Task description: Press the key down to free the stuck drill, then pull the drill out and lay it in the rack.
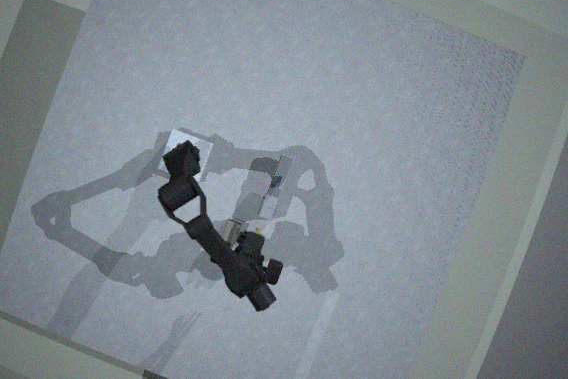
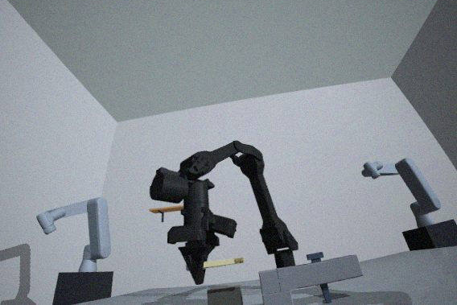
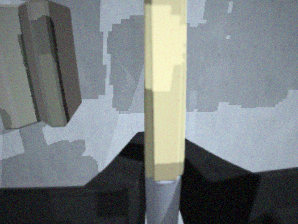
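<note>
Right now the drill is 40 mm to the left of my gripper tip and 30 mm above it. Also, from my gripper tip: rack (70 mm behind, 40 mm to the left, 40 mm below); long grey block (20 mm ahead, 200 mm to the left, 10 mm below); blue key (20 mm ahead, 230 mm to the left).
</note>
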